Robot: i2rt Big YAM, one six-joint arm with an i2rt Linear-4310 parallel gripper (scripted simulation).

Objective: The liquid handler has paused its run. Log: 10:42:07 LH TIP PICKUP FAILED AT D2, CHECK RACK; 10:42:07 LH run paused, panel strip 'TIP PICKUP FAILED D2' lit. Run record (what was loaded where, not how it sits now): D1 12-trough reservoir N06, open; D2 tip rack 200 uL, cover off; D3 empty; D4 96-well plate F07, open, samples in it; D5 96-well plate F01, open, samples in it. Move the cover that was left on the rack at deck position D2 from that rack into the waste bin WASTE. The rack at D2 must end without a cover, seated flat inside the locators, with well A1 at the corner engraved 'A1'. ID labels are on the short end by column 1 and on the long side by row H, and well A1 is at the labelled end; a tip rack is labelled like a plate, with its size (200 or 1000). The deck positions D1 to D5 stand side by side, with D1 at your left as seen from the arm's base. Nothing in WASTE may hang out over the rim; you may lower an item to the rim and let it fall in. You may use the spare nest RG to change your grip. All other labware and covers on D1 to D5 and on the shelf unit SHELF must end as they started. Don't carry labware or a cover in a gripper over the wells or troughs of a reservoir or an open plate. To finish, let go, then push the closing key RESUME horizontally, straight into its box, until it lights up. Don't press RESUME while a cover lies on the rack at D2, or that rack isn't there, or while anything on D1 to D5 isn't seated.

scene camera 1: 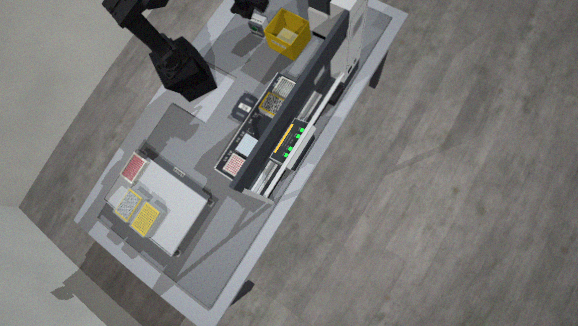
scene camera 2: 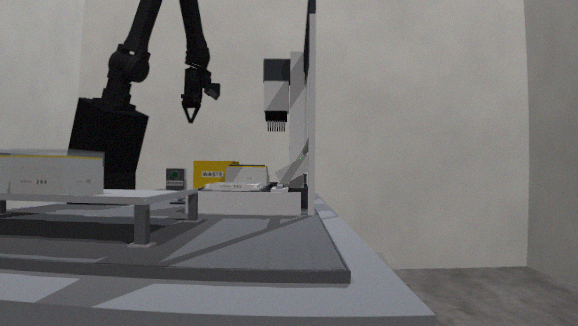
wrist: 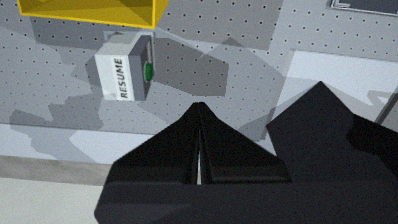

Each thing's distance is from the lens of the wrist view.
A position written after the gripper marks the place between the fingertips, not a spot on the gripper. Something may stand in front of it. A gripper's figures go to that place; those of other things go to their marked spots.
gripper point(wrist: 198, 111): 0.13 m
resume box point(wrist: 121, 61): 0.32 m
